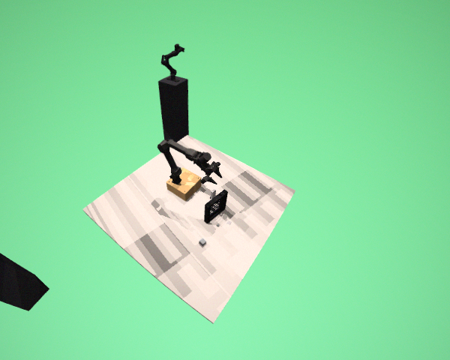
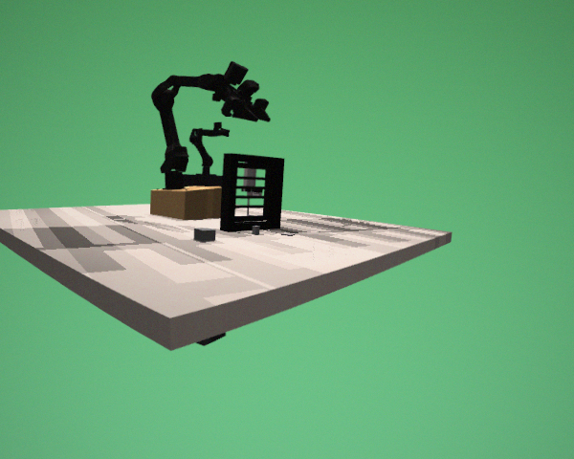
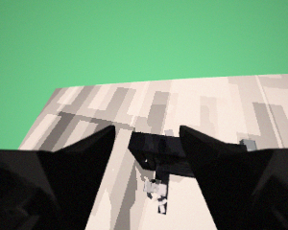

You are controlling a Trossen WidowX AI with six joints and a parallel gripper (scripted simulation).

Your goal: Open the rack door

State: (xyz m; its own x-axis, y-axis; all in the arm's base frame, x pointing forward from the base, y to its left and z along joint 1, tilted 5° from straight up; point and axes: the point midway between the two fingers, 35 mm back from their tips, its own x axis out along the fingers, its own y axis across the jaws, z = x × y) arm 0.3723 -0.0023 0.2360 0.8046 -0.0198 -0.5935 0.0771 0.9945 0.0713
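Right now my gripper tip is 21 cm above the grey upright handle, 5 cm past it and 1 cm to the right of it.
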